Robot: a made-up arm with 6 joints. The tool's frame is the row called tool. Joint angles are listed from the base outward. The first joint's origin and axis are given. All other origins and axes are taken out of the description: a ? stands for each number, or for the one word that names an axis. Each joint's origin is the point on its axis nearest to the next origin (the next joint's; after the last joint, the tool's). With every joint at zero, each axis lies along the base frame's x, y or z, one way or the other. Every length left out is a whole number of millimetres.
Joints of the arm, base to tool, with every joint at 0 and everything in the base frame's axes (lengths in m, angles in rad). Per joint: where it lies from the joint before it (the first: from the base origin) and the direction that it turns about. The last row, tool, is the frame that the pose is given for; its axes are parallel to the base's.
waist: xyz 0.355 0 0.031 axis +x
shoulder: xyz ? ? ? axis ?
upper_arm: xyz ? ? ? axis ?
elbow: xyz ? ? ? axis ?
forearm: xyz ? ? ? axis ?
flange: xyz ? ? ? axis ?
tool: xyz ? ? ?
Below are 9 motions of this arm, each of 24 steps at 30 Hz.
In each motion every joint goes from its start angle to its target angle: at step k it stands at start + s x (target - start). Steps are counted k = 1, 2, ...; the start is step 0. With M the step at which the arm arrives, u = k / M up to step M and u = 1 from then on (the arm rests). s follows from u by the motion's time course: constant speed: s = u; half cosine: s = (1 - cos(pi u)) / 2; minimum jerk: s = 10 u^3 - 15 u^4 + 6 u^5.
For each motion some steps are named. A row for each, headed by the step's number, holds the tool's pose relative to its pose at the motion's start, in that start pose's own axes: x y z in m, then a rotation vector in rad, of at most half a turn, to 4 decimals.
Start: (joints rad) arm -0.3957 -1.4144 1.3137 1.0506 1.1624 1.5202
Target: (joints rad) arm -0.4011 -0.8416 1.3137 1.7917 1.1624 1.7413
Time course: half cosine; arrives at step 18
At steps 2, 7, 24:
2: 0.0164 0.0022 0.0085 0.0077 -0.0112 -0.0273
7: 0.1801 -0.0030 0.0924 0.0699 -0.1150 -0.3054
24: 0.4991 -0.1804 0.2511 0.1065 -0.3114 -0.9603

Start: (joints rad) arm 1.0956 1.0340 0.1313 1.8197 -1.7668 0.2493
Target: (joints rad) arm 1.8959 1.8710 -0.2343 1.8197 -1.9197 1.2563
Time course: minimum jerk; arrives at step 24
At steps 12, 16, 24:
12: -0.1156 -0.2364 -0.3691 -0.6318 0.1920 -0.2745
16: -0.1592 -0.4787 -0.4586 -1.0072 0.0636 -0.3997
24: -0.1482 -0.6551 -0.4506 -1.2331 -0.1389 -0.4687

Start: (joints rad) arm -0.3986 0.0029 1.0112 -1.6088 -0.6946 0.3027
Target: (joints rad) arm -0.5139 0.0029 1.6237 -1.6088 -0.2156 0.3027
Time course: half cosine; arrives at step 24
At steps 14, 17, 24:
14: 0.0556 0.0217 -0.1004 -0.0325 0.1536 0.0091
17: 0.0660 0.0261 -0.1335 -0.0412 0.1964 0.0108
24: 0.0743 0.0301 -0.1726 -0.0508 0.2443 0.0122

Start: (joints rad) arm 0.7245 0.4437 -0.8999 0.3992 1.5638 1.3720
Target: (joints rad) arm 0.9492 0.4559 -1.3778 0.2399 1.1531 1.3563
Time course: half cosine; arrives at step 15
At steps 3, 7, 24:
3: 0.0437 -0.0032 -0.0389 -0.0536 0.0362 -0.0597
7: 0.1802 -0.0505 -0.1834 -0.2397 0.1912 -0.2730
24: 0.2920 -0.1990 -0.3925 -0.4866 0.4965 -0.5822

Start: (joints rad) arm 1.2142 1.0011 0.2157 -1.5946 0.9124 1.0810
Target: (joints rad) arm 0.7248 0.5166 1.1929 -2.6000 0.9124 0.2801
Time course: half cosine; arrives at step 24
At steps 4, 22, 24:
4: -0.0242 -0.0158 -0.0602 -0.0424 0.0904 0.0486
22: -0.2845 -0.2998 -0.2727 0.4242 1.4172 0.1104
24: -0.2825 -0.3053 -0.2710 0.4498 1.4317 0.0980

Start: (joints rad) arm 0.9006 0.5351 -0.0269 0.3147 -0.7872 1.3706
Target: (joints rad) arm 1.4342 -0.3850 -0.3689 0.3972 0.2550 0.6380
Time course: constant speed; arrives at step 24
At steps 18, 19, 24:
18: 0.5143 -0.3240 0.3682 1.0076 0.5091 0.0697
19: 0.5531 -0.3514 0.3592 1.0547 0.5188 0.0468
24: 0.7298 -0.4886 0.2656 1.2514 0.5385 -0.1062

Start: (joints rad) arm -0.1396 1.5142 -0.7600 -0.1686 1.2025 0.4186
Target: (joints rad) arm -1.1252 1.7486 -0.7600 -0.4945 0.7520 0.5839
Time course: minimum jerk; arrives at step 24
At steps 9, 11, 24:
9: -0.0434 -0.1461 -0.2755 -0.1793 0.3141 -0.1070
11: -0.0929 -0.2476 -0.4011 -0.2716 0.4786 -0.1795
24: -0.4330 -0.7105 -0.6786 -0.5906 1.0914 -0.5580

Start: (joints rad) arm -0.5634 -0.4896 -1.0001 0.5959 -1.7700 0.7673
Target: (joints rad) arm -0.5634 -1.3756 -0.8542 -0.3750 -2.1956 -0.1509
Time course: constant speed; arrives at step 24
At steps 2, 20, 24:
2: -0.0326 -0.0124 -0.0050 -0.0175 -0.0472 0.0895
20: -0.1429 -0.2151 -0.1215 -0.2039 -0.3616 0.6275
24: -0.1331 -0.2655 -0.1514 -0.2336 -0.3910 0.6954

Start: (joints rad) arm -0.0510 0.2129 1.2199 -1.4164 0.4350 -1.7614
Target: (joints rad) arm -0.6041 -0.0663 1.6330 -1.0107 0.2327 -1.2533
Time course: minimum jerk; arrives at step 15
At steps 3, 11, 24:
3: 0.0093 -0.0023 -0.0114 0.0684 -0.0100 -0.0534
11: 0.1367 0.0068 -0.2065 1.0760 0.1904 -0.7026
24: 0.1538 0.0256 -0.2403 1.2223 0.2765 -0.7730

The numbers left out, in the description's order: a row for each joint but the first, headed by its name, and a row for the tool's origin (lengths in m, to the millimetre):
shoulder: xyz 0 0.106 0.097, axis +z
upper_arm: xyz 0.26 -0.117 0, axis -x
elbow: xyz 0 0.112 0.113, axis -z
forearm: xyz 0.038 0.03 0, axis -y
flange: xyz 0.317 0 -0.045, axis -z
tool: xyz 0.072 0.321 0

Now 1 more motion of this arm.
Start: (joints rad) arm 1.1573 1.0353 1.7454 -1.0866 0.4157 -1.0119
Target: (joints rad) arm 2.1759 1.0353 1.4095 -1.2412 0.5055 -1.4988
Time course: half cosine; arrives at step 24
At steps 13, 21, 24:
13: -0.2345 0.0306 0.1044 -0.4047 -0.2263 -0.2046
21: -0.3665 0.1422 0.1206 -0.7552 -0.2288 -0.3491
24: -0.3763 0.1556 0.1198 -0.7894 -0.2213 -0.3635

